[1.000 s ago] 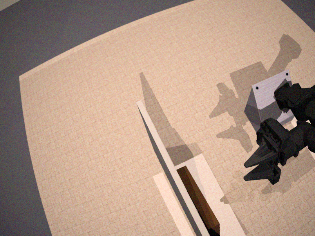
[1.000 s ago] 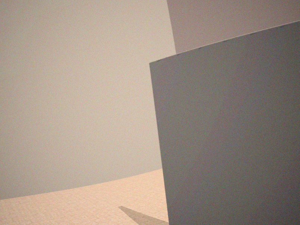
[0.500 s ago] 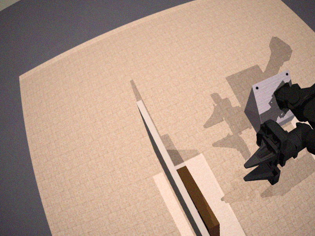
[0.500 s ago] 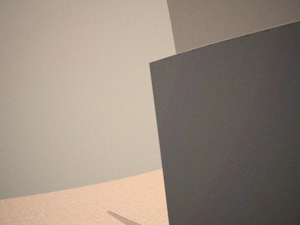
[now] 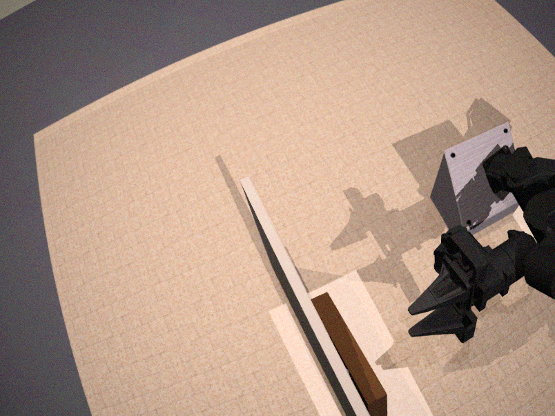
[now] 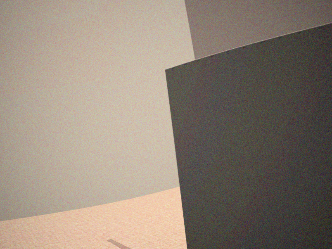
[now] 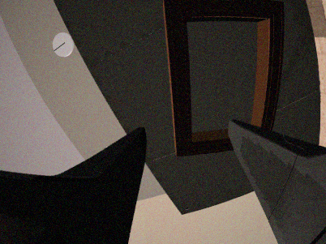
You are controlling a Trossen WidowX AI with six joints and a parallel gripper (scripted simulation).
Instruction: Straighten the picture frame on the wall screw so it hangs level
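The brown wooden picture frame is 90 mm ahead of my gripper tip and 60 mm below it. From my gripper tip the other things lie so: wall panel (100 mm ahead, 60 mm below).
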